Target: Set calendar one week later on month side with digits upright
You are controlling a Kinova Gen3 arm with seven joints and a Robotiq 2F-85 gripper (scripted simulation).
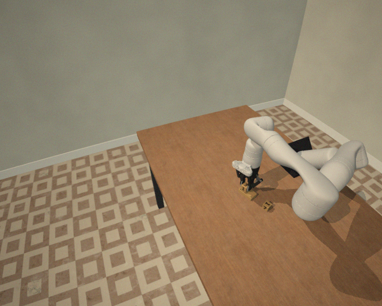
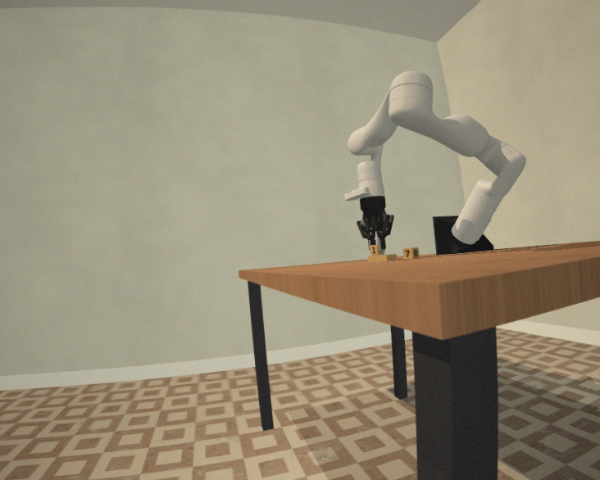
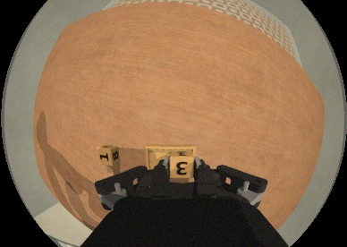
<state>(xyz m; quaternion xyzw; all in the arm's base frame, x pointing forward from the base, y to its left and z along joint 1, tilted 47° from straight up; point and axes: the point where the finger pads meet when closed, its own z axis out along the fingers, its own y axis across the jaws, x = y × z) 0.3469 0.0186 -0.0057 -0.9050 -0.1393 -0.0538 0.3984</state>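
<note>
Right now my hand is 1 cm past the tray, 2 cm to the right of it and 4 cm above it.
</note>
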